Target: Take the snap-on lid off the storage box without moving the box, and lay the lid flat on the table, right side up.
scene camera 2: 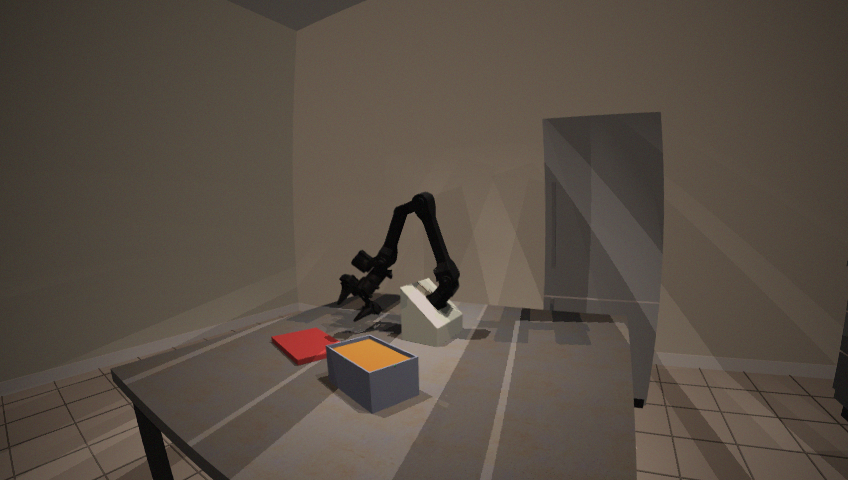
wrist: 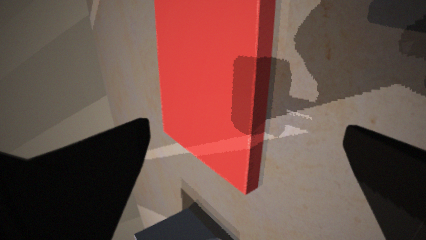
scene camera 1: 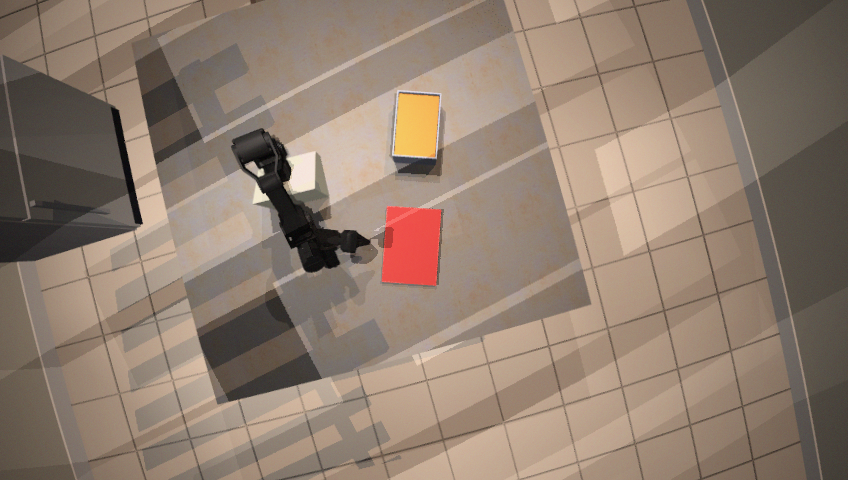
Labels:
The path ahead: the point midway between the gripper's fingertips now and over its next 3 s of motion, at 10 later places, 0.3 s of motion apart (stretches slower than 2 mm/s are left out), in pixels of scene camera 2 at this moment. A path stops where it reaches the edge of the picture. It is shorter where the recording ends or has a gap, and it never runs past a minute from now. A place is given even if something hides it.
The gripper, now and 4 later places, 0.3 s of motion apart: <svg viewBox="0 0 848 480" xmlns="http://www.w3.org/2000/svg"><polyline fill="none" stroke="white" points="346,313 347,308 348,303 349,298 349,299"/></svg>

